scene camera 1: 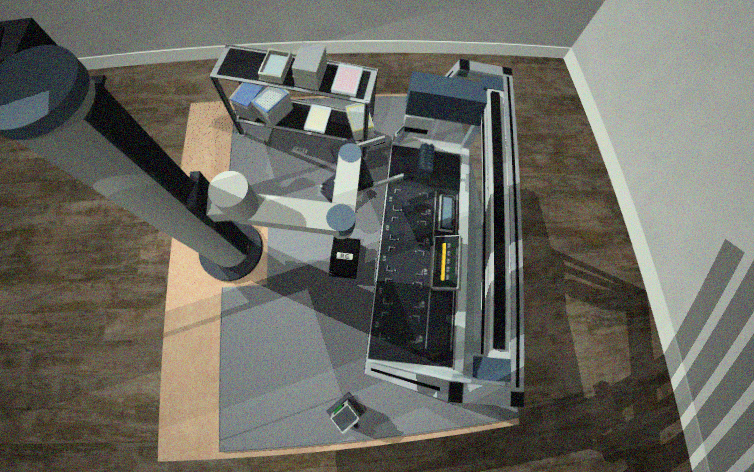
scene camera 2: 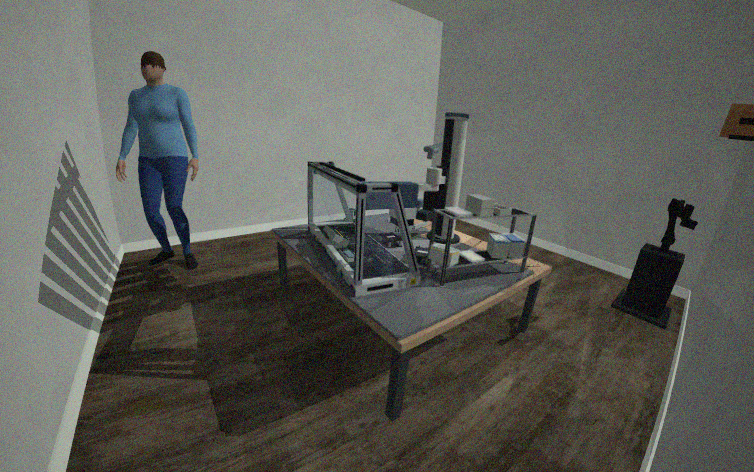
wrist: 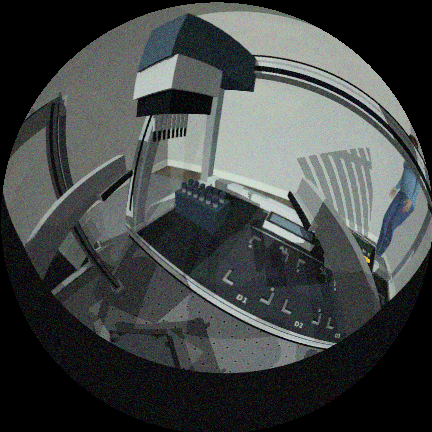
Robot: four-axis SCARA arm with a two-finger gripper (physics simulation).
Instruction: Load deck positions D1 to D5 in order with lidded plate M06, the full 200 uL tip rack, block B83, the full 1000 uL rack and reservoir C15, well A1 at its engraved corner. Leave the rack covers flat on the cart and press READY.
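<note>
My gripper (scene camera 1: 381,161) (wrist: 208,168) is open and empty, its fingers wide apart above the table edge of the dark deck (scene camera 1: 397,350). Deck corner marks labelled D1, D2 and D3 show in the wrist view, with no labware on them. The cart (scene camera 1: 239,62) holds an open box with a pale plate (scene camera 1: 275,65), a grey box (scene camera 1: 309,66) and a pink-topped item (scene camera 1: 347,80) above. Below are a blue box (scene camera 1: 244,94), a blue-and-white rack (scene camera 1: 270,105), a pale yellow item (scene camera 1: 317,119) and a yellow-edged item (scene camera 1: 360,118). Their labels are unreadable. READY cannot be read.
A blue tube block (scene camera 1: 425,158) (wrist: 200,212) stands beyond D1. A blue gantry head (scene camera 1: 445,97) (wrist: 205,45) hangs nearby. A black block (scene camera 1: 345,267) and a small green-lit device (scene camera 1: 345,417) stand on the table. A person (scene camera 2: 161,119) stands behind.
</note>
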